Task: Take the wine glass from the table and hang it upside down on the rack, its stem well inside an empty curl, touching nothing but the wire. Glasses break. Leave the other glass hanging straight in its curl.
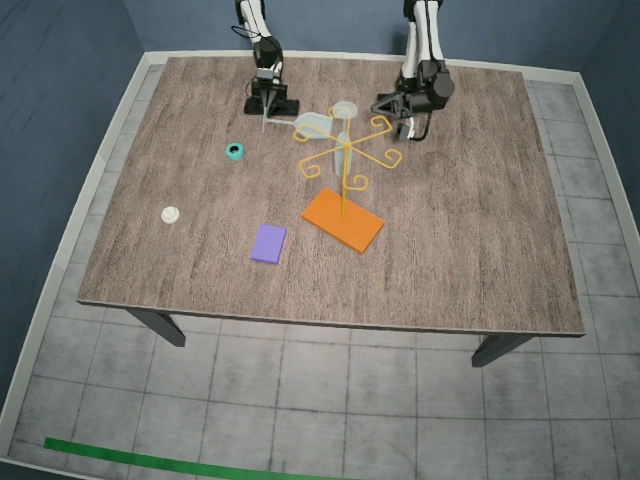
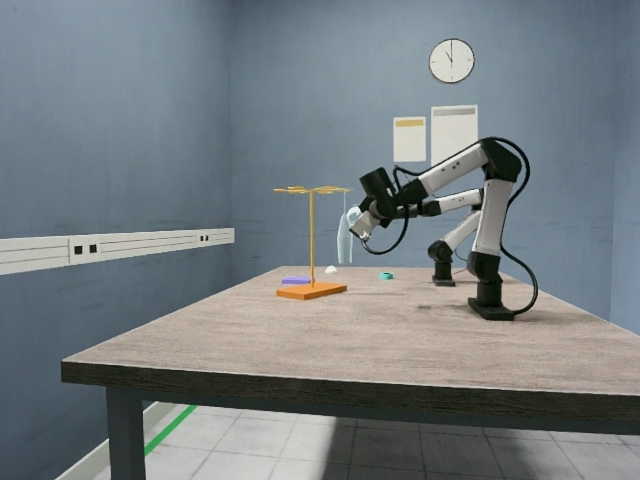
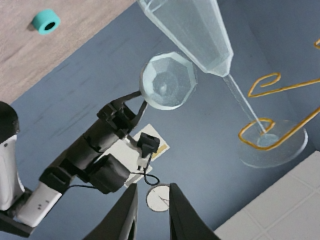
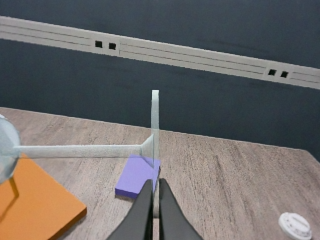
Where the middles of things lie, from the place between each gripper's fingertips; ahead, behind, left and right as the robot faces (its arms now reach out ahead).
My left hand [image 2: 371,212] is 200 mm short of the yellow wire rack [image 1: 356,228], 90 mm to the left of it and 90 mm above it.
The yellow wire rack is 190 mm ahead of my right hand, 210 mm to the left of it and 90 mm below it.
